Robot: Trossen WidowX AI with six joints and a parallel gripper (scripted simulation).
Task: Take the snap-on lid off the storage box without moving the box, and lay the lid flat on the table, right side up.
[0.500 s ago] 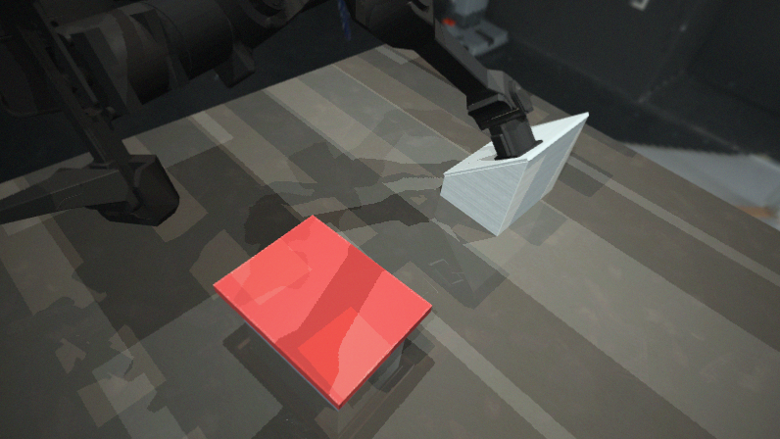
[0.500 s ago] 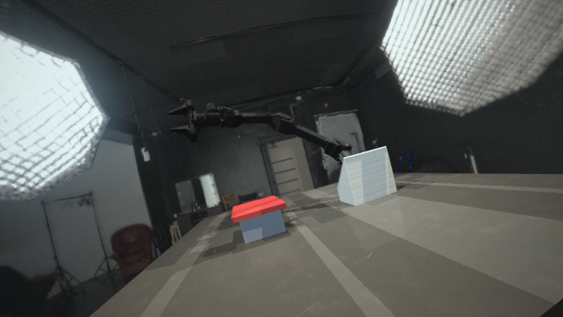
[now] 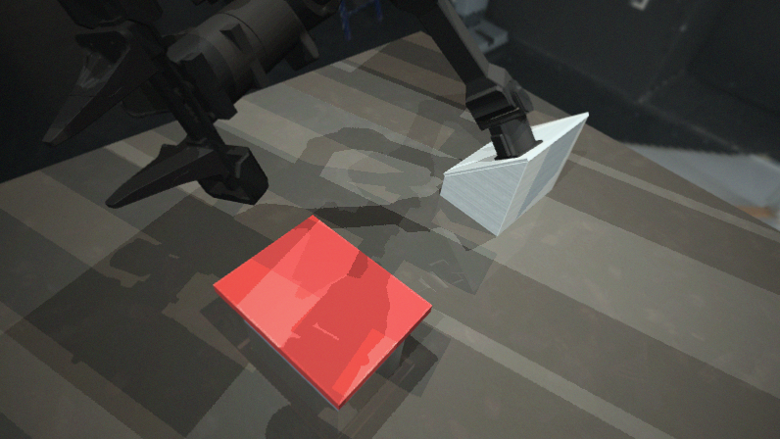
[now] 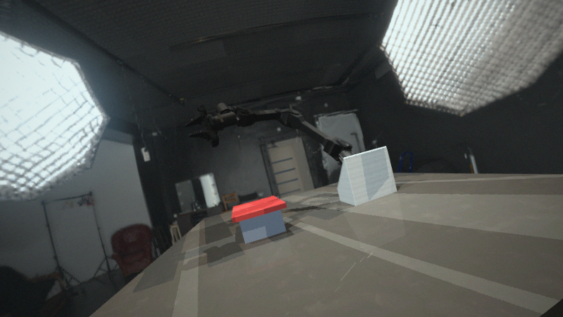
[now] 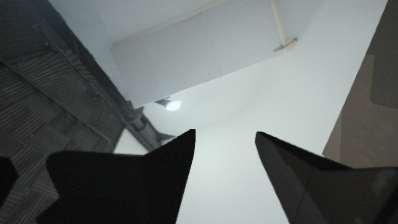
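Right now the red lid is 36 cm below my gripper tip, 19 cm behind it and 3 cm to the right of it. From my gripper tip the other things lie so: storage box 40 cm below, 19 cm behind, 3 cm to the right.
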